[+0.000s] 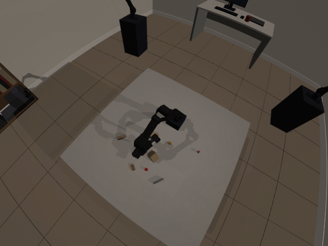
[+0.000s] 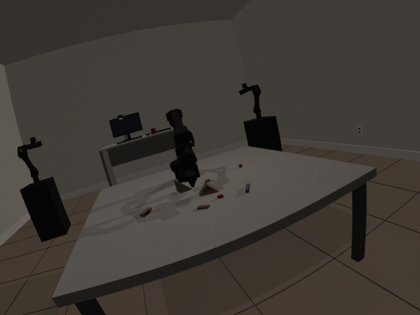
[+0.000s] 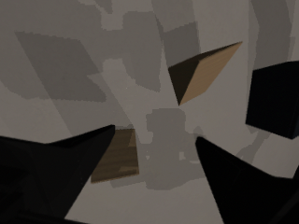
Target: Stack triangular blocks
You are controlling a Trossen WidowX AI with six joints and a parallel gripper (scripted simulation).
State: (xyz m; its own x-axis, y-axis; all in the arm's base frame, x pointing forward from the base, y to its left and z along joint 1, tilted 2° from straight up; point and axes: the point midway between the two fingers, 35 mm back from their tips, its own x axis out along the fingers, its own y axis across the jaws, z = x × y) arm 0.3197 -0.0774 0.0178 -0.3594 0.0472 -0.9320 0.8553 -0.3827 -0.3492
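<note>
Now: gripper tip 100 mm past the orange cube, 120 mm to the right of it and 60 mm above it. From my gripper tip the other things lie so: grey bar (210 mm ahead, 180 mm to the left, 50 mm below); red cube (150 mm behind, 360 mm to the left, 50 mm below).
</note>
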